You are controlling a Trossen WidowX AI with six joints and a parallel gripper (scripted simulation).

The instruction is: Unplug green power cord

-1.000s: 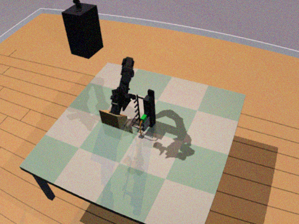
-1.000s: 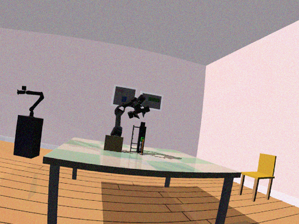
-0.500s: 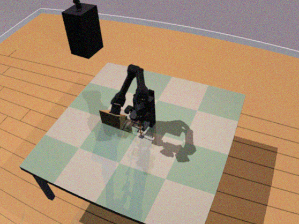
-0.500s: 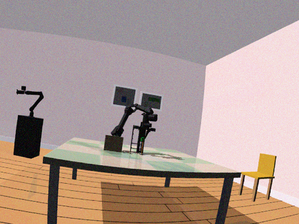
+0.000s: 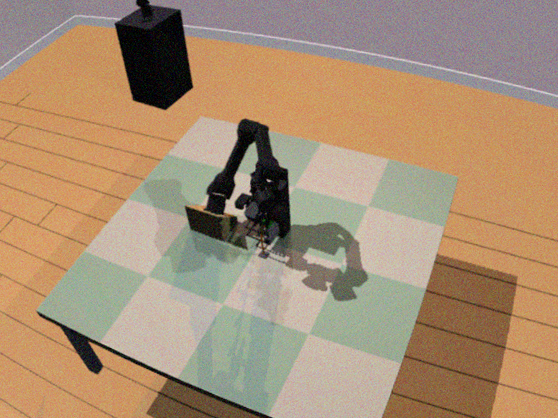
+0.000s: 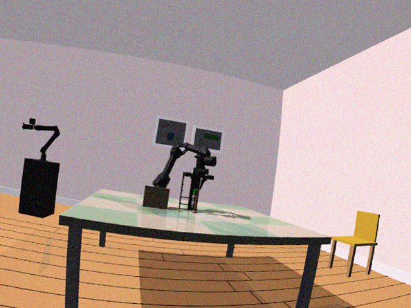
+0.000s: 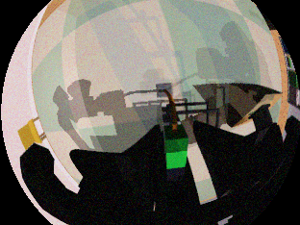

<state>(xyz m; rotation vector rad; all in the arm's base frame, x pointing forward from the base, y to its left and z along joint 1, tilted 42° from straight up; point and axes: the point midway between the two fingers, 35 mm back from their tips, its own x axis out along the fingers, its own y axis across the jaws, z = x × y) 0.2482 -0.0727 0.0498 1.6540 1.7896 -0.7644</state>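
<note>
The green plug lies 6 cm to the left of my gripper tip, 1 cm below it and 1 cm behind it.
</note>
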